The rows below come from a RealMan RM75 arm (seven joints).
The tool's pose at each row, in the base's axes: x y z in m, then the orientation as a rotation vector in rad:
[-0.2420 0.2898 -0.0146 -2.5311 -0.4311 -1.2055]
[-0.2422 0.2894 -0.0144 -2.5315 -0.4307 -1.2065]
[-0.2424 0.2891 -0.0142 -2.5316 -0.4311 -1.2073]
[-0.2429 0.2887 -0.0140 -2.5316 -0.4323 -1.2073]
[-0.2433 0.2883 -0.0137 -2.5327 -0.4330 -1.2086]
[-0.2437 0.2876 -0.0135 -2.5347 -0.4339 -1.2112]
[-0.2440 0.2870 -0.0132 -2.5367 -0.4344 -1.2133]
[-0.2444 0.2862 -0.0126 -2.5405 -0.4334 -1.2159]
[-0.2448 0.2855 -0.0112 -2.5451 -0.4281 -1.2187]
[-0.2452 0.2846 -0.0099 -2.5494 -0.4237 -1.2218]
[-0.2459 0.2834 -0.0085 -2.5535 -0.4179 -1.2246]
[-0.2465 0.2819 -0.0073 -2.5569 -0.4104 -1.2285]
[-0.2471 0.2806 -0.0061 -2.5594 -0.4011 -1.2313]
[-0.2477 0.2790 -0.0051 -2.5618 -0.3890 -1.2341]
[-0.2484 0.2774 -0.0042 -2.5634 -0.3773 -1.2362]
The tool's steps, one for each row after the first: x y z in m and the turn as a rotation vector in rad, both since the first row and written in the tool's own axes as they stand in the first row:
[0.0000 0.0003 -0.0004 -0.0008 0.0004 -0.0001]
[0.0000 0.0004 -0.0008 -0.0012 0.0008 -0.0006]
[-0.0002 0.0006 -0.0014 -0.0010 0.0006 -0.0014]
[-0.0003 0.0007 -0.0020 -0.0024 0.0008 -0.0025]
[-0.0005 0.0012 -0.0027 -0.0050 0.0013 -0.0042]
[-0.0005 0.0016 -0.0033 -0.0075 0.0016 -0.0056]
[-0.0004 0.0020 -0.0043 -0.0119 0.0016 -0.0065]
[0.0004 0.0023 -0.0057 -0.0178 0.0019 -0.0048]
[0.0011 0.0028 -0.0071 -0.0235 0.0024 -0.0037]
[0.0016 0.0034 -0.0089 -0.0291 0.0030 -0.0016]
[0.0019 0.0044 -0.0106 -0.0349 0.0047 0.0016]
[0.0024 0.0052 -0.0123 -0.0398 0.0063 0.0064]
[0.0026 0.0062 -0.0139 -0.0452 0.0084 0.0130]
[0.0026 0.0073 -0.0156 -0.0496 0.0103 0.0198]

